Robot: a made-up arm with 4 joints. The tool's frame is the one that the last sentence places. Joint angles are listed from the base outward.
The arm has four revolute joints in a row. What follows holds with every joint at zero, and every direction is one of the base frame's. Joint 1 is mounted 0.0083 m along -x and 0.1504 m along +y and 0.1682 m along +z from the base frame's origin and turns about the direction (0.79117, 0.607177, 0.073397). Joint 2 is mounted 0.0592 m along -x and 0.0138 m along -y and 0.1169 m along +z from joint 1 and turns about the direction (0.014, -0.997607, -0.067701). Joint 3 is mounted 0.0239 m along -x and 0.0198 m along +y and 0.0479 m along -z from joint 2 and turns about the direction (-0.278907, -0.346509, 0.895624). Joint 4 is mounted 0.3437 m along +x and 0.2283 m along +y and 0.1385 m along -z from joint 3 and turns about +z. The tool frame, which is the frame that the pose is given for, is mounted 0.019 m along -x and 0.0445 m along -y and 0.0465 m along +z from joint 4; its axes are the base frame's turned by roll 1.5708, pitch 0 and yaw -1.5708 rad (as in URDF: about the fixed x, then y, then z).
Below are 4 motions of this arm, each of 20 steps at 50 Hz.
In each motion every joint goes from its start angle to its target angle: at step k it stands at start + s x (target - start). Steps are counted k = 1, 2, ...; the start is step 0. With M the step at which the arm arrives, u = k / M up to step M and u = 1 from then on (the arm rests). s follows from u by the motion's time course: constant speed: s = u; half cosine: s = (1 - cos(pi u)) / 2; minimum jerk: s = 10 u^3 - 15 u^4 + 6 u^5.
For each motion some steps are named. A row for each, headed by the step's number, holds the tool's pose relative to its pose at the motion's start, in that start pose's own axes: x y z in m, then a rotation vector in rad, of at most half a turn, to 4 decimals.
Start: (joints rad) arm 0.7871 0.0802 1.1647 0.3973
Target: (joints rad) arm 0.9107 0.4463 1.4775 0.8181
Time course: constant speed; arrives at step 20
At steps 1, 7, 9, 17, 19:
1: -0.0005 0.0019 -0.0012 0.0082 0.0306 0.0200
7: -0.0044 0.0110 -0.0075 0.0428 0.2124 0.1450
9: -0.0060 0.0131 -0.0093 0.0486 0.2722 0.1881
17: -0.0130 0.0156 -0.0149 0.0420 0.5071 0.3646
19: -0.0147 0.0147 -0.0160 0.0328 0.5644 0.4091

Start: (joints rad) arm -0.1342 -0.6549 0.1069 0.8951
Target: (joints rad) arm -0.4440 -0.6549 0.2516 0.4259
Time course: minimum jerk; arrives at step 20
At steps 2, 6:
2: 0.0002 0.0000 0.0001 -0.0006 -0.0044 0.0027
6: 0.0030 0.0001 0.0019 -0.0097 -0.0828 0.0517

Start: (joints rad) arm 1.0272 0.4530 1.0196 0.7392
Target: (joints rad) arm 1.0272 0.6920 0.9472 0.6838
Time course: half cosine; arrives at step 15
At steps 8, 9, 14, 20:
8: 0.0361 0.0019 0.0097 -0.0157 -0.0873 0.1122
9: 0.0427 0.0029 0.0116 -0.0177 -0.1035 0.1331
14: 0.0639 0.0078 0.0183 -0.0221 -0.1565 0.2016
20: 0.0646 0.0080 0.0185 -0.0222 -0.1582 0.2039

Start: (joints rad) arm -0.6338 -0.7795 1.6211 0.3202
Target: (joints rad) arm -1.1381 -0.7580 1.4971 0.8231
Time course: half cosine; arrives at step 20
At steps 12, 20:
12: 0.0623 -0.1563 0.0049 -0.3368 0.2031 0.0591
20: 0.1016 -0.2328 0.0298 -0.5190 0.3018 0.0553

